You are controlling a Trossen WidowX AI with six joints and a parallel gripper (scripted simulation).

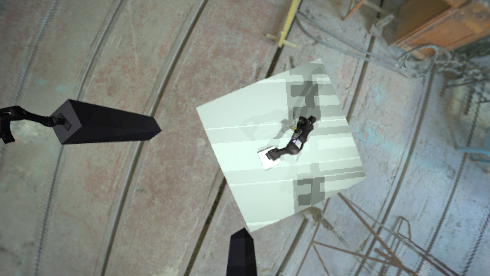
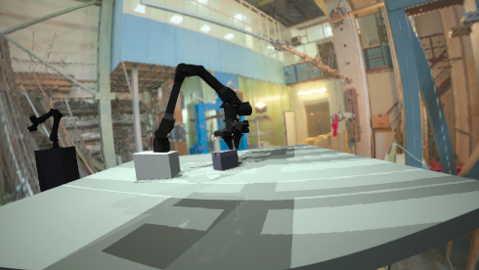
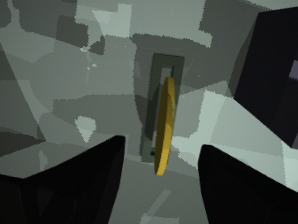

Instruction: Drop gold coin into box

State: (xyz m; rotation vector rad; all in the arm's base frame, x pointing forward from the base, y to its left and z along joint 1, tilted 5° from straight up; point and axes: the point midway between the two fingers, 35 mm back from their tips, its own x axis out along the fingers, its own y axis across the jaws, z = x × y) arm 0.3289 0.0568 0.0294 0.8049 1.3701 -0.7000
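My gripper tip is 40 mm above the gold coin.
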